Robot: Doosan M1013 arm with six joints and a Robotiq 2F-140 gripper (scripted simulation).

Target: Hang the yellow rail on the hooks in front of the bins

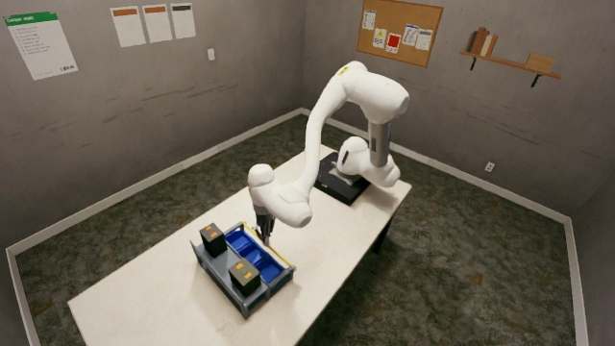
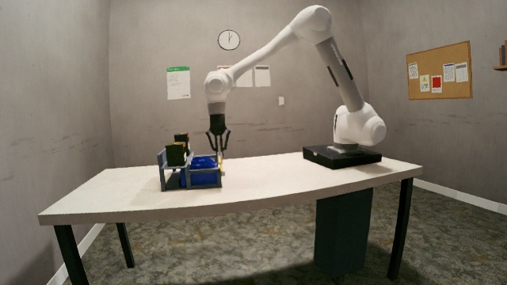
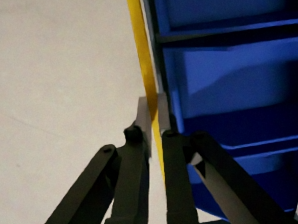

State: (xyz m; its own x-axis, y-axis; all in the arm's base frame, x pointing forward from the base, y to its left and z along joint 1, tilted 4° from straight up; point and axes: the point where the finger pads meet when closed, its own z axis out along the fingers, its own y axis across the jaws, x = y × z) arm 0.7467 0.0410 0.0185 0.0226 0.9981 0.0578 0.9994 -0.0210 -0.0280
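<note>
Right now my hand is 3 cm above the yellow rail.
</note>
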